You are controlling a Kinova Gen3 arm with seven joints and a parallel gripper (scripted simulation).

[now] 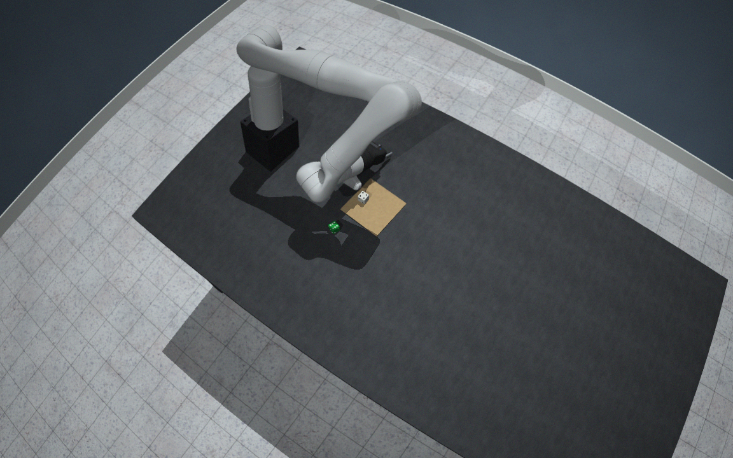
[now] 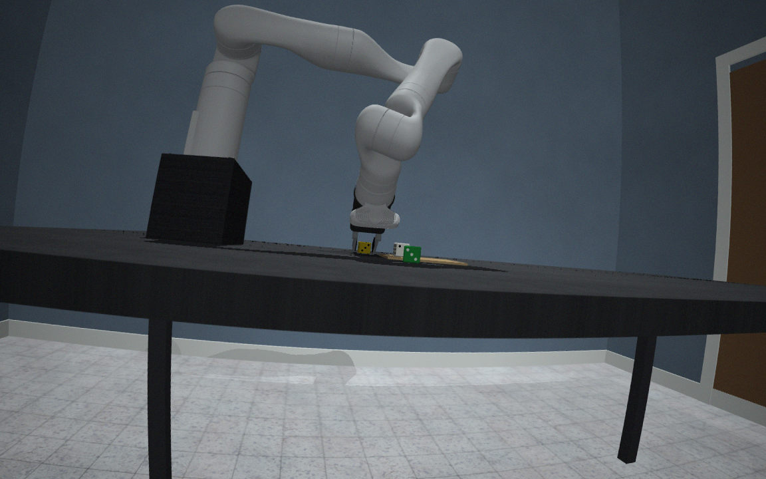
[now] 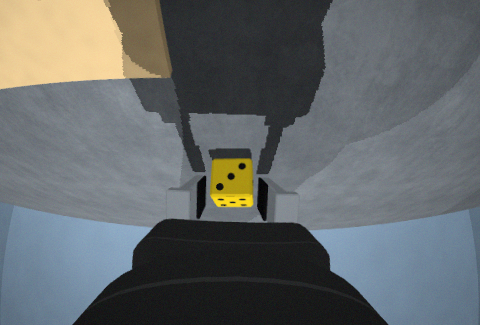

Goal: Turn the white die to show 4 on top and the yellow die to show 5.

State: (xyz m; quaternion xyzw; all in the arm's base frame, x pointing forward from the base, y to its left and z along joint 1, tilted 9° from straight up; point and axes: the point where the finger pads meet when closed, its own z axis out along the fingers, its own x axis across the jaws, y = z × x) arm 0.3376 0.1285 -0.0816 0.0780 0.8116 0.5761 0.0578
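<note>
The yellow die is 10 mm below my hand. Also, from my hand: green die: 290 mm to the right, 10 mm below; white die: 170 mm to the right, 30 mm ahead; tan mat: 170 mm to the right, 60 mm ahead, 20 mm below.
</note>
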